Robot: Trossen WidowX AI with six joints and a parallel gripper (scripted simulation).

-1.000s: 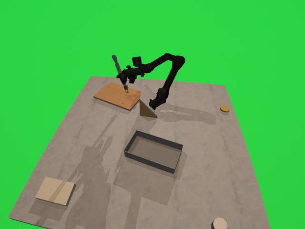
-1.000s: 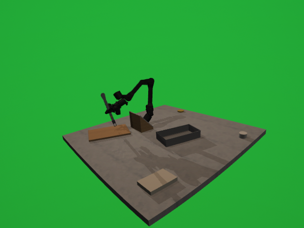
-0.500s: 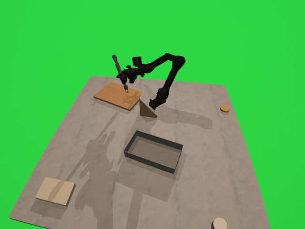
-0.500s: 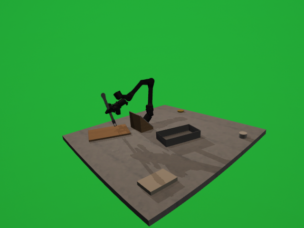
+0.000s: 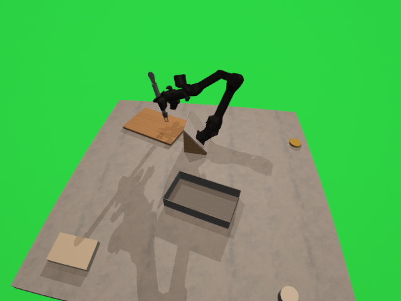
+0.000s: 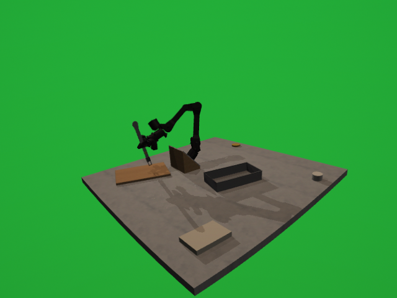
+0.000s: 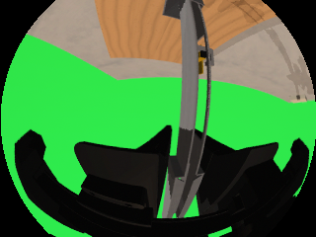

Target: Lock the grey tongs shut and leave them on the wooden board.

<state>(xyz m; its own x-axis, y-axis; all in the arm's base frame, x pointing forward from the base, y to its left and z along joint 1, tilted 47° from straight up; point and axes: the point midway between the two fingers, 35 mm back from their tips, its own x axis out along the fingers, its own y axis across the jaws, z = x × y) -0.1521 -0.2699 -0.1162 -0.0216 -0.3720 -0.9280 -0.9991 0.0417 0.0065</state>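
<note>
Right now my gripper tip is 180 mm above the wooden board. The rest, counted from my gripper tip: flat block (850 mm ahead, 100 mm to the right, 170 mm below); then orange disc (20 mm ahead, 860 mm to the left, 170 mm below); then grey roasting tin (510 mm ahead, 360 mm to the left, 150 mm below).
</note>
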